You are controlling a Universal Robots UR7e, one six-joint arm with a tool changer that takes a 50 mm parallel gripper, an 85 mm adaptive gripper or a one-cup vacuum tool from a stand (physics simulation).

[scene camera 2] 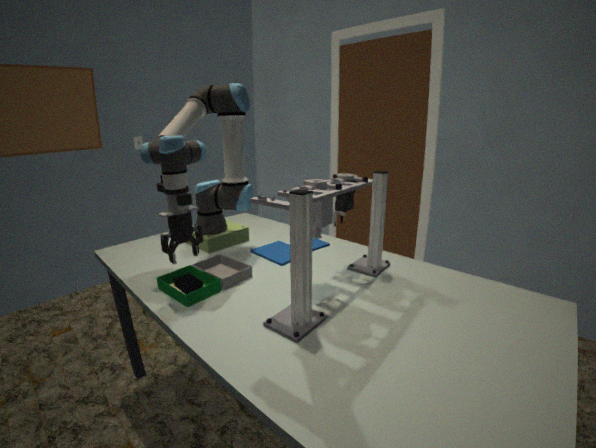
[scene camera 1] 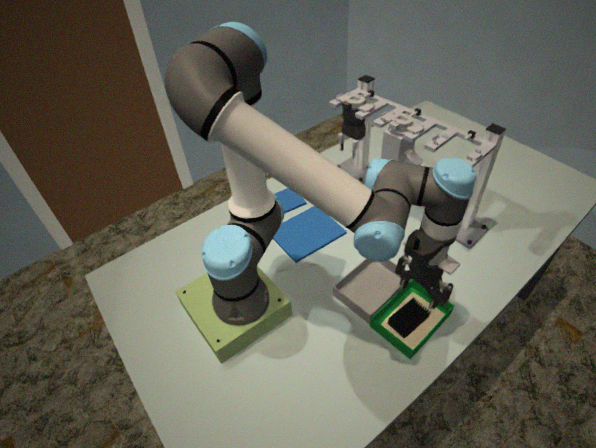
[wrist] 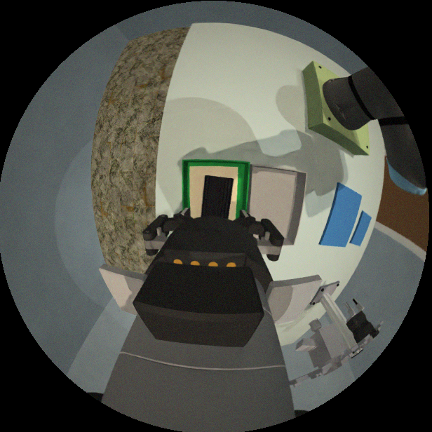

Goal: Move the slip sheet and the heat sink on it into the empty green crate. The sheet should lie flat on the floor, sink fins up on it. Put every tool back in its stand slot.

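Frame: origin at the arm's base, x ahead, y left, z up, level; metres.
Seen in the pictures: arm's base at its link origin: (scene camera 2: 211, 229) (scene camera 1: 241, 300).
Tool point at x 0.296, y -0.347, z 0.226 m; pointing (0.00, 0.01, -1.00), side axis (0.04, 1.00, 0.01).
Observation:
Pixels of each thing's top centre, then the offset from my tool point to it.
- black heat sink at its top centre: (scene camera 1: 410, 314) (scene camera 2: 187, 279) 0.004 m left, 0.007 m back, 0.259 m down
- tan slip sheet at its top centre: (scene camera 1: 412, 320) 0.005 m right, 0.001 m back, 0.289 m down
- green crate at its top centre: (scene camera 1: 413, 311) (scene camera 2: 187, 278) 0.000 m left, 0.001 m ahead, 0.251 m down
- vacuum tool at its top centre: (scene camera 1: 405, 118) (scene camera 2: 314, 180) 0.292 m left, 0.318 m ahead, 0.070 m up
- shallow grey tray at its top centre: (scene camera 1: 373, 280) (scene camera 2: 221, 265) 0.141 m left, 0.010 m ahead, 0.251 m down
- large blue plate at its top centre: (scene camera 1: 306, 231) (scene camera 2: 280, 251) 0.440 m left, 0.047 m ahead, 0.284 m down
- smaller blue plate at its top centre: (scene camera 1: 282, 200) (scene camera 2: 311, 242) 0.610 m left, 0.096 m ahead, 0.284 m down
The black heat sink (scene camera 1: 409, 320) (scene camera 2: 188, 283) (wrist: 217, 195) lies fins up on the tan slip sheet (scene camera 1: 425, 333) (wrist: 197, 192). The sheet lies flat inside the green crate (scene camera 1: 391, 341) (scene camera 2: 172, 294) (wrist: 243, 187). My gripper (scene camera 1: 419, 295) (scene camera 2: 184, 256) (wrist: 215, 215), the black adaptive one, is open and empty above the crate, pointing down. Its fingers are apart from the heat sink. In the wrist view its body hides the near part of the heat sink and sheet. The tool stand (scene camera 1: 478, 195) (scene camera 2: 301, 260) (wrist: 335, 312) holds the small parallel gripper (scene camera 1: 353, 120) (scene camera 2: 344, 201) and the vacuum tool (scene camera 1: 394, 145) (scene camera 2: 322, 212).
A shallow grey tray (scene camera 1: 352, 302) (scene camera 2: 237, 277) (wrist: 300, 200) stands right beside the crate. A large blue plate (scene camera 1: 310, 232) (scene camera 2: 276, 252) (wrist: 341, 215) and a smaller blue plate (scene camera 1: 291, 200) (scene camera 2: 318, 245) (wrist: 361, 230) lie between the arm base and the stand. The table edge runs near the crate.

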